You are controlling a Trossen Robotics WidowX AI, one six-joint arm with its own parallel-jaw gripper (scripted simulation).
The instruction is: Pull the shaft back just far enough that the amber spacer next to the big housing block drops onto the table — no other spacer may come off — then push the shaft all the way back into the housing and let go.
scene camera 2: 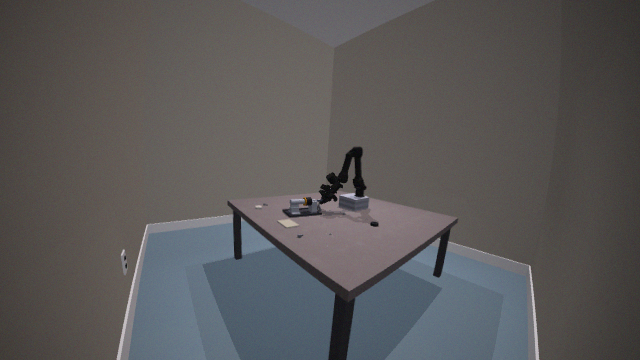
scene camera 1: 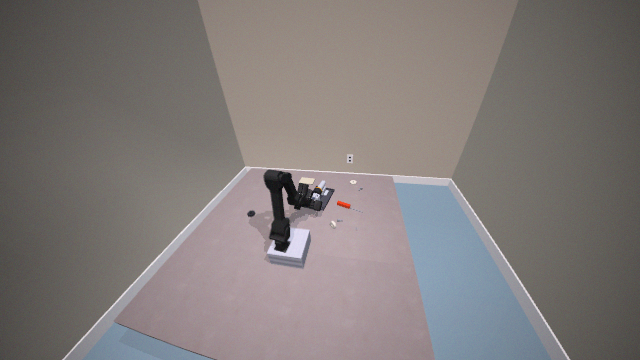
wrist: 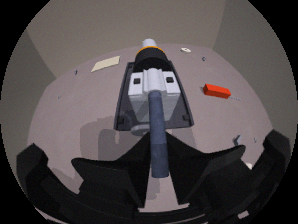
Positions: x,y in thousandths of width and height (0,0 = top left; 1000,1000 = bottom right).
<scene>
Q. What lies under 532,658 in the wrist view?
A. A blue-grey shaft.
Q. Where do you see a pale grey support block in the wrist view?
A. At 448,467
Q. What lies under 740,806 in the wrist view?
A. The gripper.
</scene>
